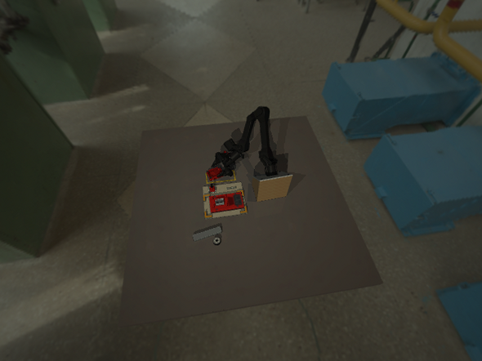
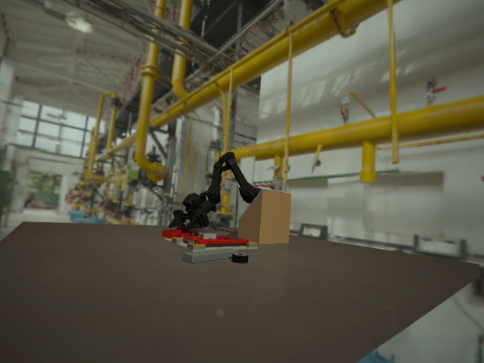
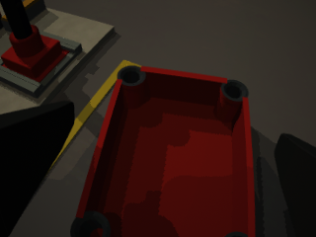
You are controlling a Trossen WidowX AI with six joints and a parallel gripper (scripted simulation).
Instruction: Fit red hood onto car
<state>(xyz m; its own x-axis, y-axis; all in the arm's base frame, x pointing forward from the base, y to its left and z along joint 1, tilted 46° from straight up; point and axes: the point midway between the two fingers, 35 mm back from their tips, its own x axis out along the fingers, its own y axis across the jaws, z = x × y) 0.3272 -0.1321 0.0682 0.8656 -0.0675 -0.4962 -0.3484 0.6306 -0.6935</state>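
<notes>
My gripper tip is now 3 cm above the red hood. The rest, counted from my gripper tip: grey engine block (23 cm to the left, 3 cm behind, 1 cm below); then black wheel (46 cm to the left, 3 cm below).
</notes>
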